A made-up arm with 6 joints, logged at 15 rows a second.
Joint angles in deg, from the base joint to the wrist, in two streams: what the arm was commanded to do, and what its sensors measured. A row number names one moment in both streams.
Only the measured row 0 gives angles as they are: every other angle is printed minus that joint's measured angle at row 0.
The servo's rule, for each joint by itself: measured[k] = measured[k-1] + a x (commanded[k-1-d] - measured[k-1]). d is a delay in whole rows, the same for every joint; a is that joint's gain. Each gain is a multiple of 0.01, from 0.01 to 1. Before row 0 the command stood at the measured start. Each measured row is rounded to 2 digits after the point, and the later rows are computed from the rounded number. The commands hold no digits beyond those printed.
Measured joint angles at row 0:
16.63 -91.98 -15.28 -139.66 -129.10 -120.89
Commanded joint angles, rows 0 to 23:
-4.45 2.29 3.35 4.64 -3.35 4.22
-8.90 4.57 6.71 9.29 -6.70 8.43
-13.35 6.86 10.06 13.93 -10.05 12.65
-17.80 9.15 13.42 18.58 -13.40 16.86
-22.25 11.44 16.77 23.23 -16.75 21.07
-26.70 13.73 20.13 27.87 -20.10 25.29
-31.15 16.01 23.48 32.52 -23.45 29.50
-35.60 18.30 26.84 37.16 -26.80 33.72
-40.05 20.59 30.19 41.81 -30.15 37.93
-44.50 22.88 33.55 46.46 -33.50 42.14
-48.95 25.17 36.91 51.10 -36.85 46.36
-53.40 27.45 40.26 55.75 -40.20 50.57
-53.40 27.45 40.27 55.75 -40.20 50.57
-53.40 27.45 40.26 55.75 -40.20 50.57
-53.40 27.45 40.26 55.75 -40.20 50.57
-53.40 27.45 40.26 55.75 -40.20 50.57
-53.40 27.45 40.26 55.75 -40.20 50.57
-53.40 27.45 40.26 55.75 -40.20 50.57
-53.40 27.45 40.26 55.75 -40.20 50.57
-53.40 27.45 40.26 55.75 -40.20 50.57
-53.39 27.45 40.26 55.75 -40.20 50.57
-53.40 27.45 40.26 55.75 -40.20 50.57
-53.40 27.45 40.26 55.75 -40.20 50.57
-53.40 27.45 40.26 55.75 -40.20 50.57
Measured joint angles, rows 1 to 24:
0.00 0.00 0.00 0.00 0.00 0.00
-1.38 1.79 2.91 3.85 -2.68 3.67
-3.71 3.96 6.22 8.37 -5.90 7.81
-6.70 6.22 9.56 12.98 -9.22 12.02
-10.14 8.51 12.92 17.63 -12.56 16.23
-13.89 10.80 16.27 22.28 -15.91 20.44
-17.86 13.09 19.63 26.92 -19.26 24.66
-21.98 15.37 22.98 31.57 -22.61 28.87
-26.20 17.66 26.34 36.21 -25.96 33.09
-30.49 19.95 29.69 40.86 -29.31 37.30
-34.83 22.24 33.05 45.51 -32.66 41.51
-39.21 24.53 36.41 50.15 -36.01 45.73
-43.61 26.81 39.76 54.80 -39.36 49.94
-46.64 27.31 40.20 55.59 -40.03 50.49
-48.74 27.42 40.25 55.72 -40.17 50.56
-50.18 27.44 40.26 55.74 -40.19 50.57
-51.18 27.45 40.26 55.75 -40.20 50.57
-51.87 27.45 40.26 55.75 -40.20 50.57
-52.34 27.45 40.26 55.75 -40.20 50.57
-52.67 27.45 40.26 55.75 -40.20 50.57
-52.90 27.45 40.26 55.75 -40.20 50.57
-53.05 27.45 40.26 55.75 -40.20 50.57
-53.16 27.45 40.26 55.75 -40.20 50.57
-53.23 27.45 40.26 55.75 -40.20 50.57
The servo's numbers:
d 1
a 0.31 0.78 0.87 0.83 0.80 0.87

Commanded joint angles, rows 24 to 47:
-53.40 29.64 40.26 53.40 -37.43 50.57
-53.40 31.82 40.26 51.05 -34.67 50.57
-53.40 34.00 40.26 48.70 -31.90 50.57
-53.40 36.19 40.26 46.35 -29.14 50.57
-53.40 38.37 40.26 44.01 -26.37 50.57
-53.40 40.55 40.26 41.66 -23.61 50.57
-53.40 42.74 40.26 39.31 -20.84 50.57
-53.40 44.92 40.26 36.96 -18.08 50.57
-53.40 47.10 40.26 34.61 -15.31 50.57
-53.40 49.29 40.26 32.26 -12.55 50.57
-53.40 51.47 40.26 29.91 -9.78 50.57
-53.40 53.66 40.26 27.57 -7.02 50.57
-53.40 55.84 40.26 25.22 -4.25 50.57
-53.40 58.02 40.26 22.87 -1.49 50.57
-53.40 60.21 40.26 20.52 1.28 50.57
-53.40 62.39 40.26 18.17 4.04 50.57
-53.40 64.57 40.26 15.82 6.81 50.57
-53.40 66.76 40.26 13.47 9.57 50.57
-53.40 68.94 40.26 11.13 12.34 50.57
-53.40 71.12 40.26 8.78 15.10 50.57
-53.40 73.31 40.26 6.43 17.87 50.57
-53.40 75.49 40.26 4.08 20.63 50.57
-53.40 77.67 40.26 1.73 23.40 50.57
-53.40 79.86 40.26 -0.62 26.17 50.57
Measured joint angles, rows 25 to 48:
-53.28 27.45 40.26 55.75 -40.20 50.57
-53.32 29.16 40.26 53.80 -37.98 50.57
-53.34 31.23 40.26 51.52 -35.33 50.57
-53.36 33.39 40.26 49.18 -32.59 50.57
-53.37 35.57 40.26 46.83 -29.83 50.57
-53.38 37.75 40.26 44.49 -27.06 50.57
-53.39 39.93 40.26 42.14 -24.30 50.57
-53.39 42.12 40.26 39.79 -21.53 50.57
-53.39 44.30 40.26 37.44 -18.77 50.57
-53.39 46.48 40.26 35.09 -16.00 50.57
-53.39 48.67 40.26 32.74 -13.24 50.57
-53.39 50.85 40.26 30.39 -10.47 50.57
-53.39 53.04 40.26 28.05 -7.71 50.57
-53.39 55.22 40.26 25.70 -4.94 50.57
-53.39 57.40 40.26 23.35 -2.18 50.57
-53.39 59.59 40.26 21.00 0.59 50.57
-53.39 61.77 40.26 18.65 3.35 50.57
-53.39 63.95 40.26 16.30 6.12 50.57
-53.39 66.14 40.26 13.95 8.88 50.57
-53.39 68.32 40.26 11.61 11.65 50.57
-53.39 70.50 40.26 9.26 14.41 50.57
-53.39 72.69 40.26 6.91 17.18 50.57
-53.39 74.87 40.26 4.56 19.94 50.57
-53.39 77.05 40.26 2.21 22.71 50.57

